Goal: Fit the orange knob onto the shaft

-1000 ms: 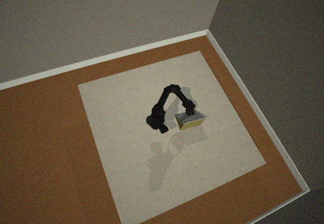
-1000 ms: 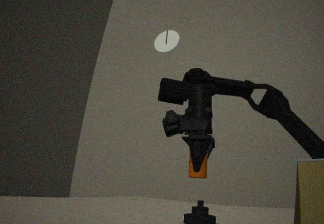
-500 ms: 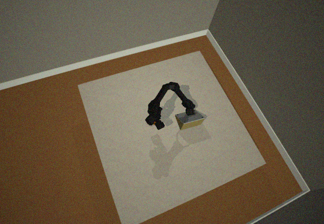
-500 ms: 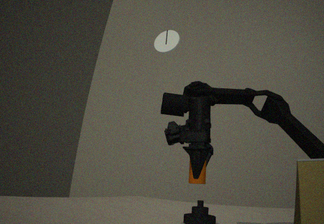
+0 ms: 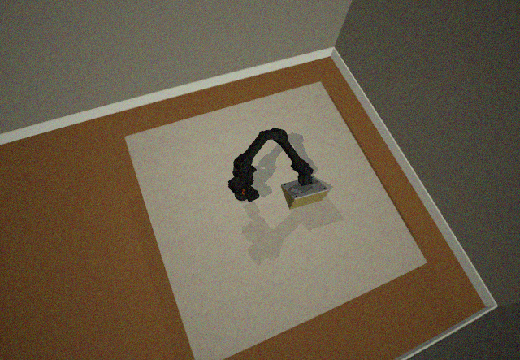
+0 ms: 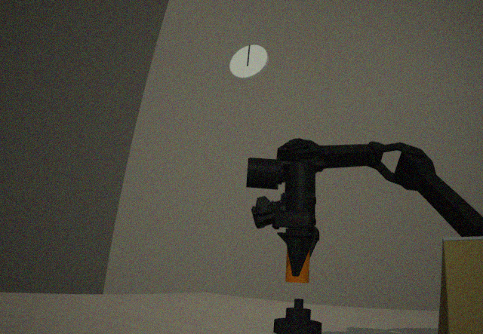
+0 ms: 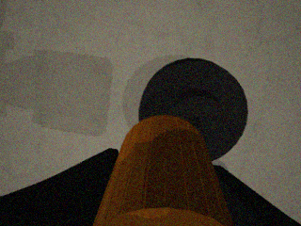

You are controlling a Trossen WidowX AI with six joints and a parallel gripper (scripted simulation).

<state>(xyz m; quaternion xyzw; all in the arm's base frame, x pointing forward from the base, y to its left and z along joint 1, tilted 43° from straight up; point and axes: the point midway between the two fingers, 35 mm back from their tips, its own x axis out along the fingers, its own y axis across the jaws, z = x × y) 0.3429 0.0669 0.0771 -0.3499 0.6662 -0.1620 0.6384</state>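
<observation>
The round dark pedestal is 2 cm to the right of my gripper tip and 7 cm below it. From my gripper tip the other things lie so: orange knob (2 cm above).
</observation>
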